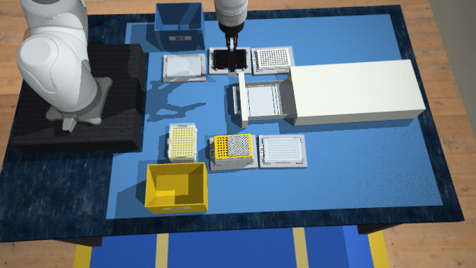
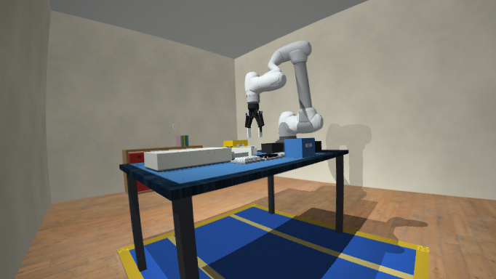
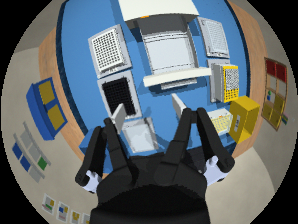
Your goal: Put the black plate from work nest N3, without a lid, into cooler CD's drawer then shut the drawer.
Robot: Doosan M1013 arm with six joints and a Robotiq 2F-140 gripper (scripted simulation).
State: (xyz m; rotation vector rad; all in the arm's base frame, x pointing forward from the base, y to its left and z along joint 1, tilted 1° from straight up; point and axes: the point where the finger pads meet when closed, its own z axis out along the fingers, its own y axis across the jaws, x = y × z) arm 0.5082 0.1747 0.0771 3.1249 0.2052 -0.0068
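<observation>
Right now the black plate is 2 cm behind my hand, 10 cm to the left of it and 14 cm below it. The rest, counted from my hand: grey work nest: 2 cm behind, 10 cm to the left, 16 cm below; white plate: 15 cm ahead, 12 cm to the left, 14 cm below; drawer: 15 cm ahead, 7 cm to the right, 14 cm below.
</observation>
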